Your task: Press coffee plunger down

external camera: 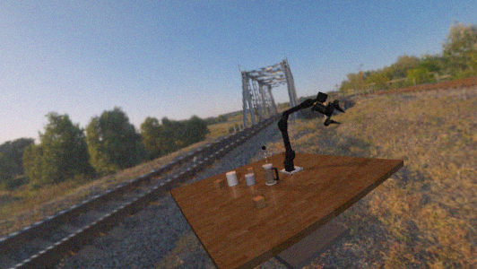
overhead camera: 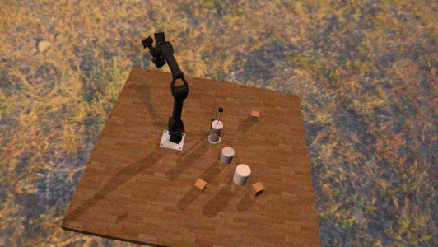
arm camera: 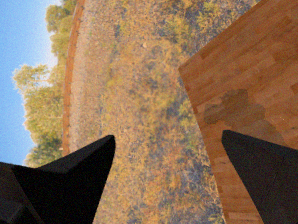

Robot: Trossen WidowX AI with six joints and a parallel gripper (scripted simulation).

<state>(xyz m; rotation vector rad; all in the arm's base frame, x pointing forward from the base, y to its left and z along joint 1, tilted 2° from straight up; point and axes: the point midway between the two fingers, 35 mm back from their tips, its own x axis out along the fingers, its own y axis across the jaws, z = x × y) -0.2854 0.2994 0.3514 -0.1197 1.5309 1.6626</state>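
The coffee press lies 520 mm ahead of my gripper tip, 220 mm to the right of it and 210 mm below it.
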